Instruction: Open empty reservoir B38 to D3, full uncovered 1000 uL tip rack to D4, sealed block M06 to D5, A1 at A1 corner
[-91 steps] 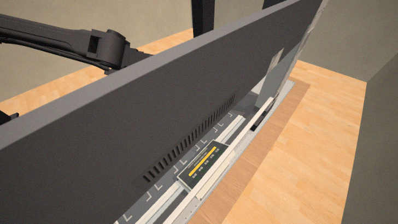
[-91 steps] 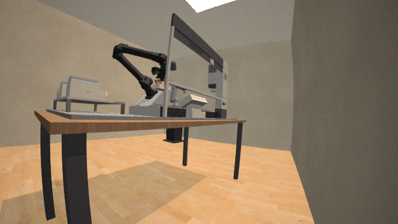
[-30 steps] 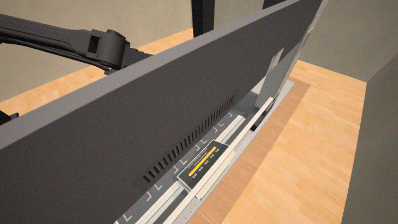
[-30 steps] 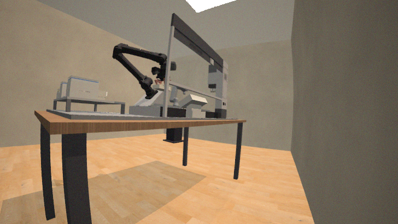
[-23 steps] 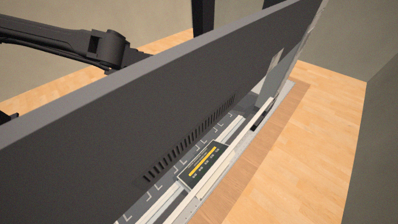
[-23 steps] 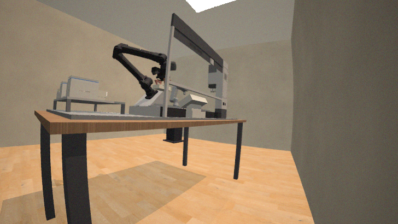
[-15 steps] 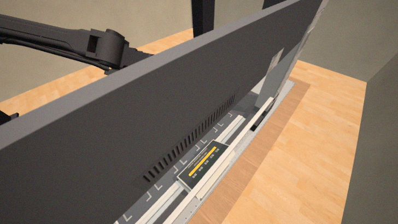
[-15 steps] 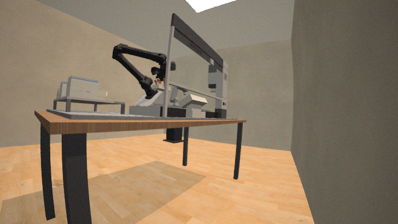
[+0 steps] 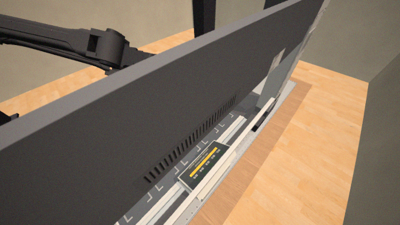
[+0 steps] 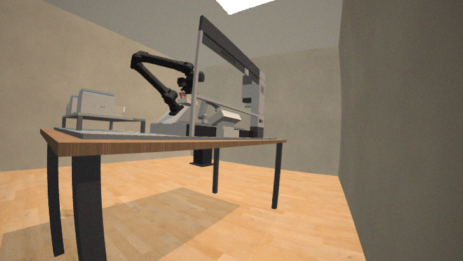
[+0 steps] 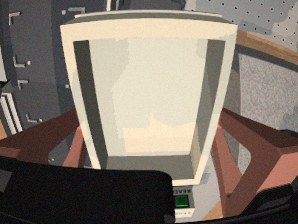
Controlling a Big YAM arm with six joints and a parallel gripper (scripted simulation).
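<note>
Now: hand 10 mm above the cream one-well reservoir. From my hand the other things lie so: regrip nest rg 220 mm below, 10 mm ahead; then green key 370 mm to the left, 170 mm behind, 140 mm below; then rg label 220 mm below, 10 mm ahead.
</note>
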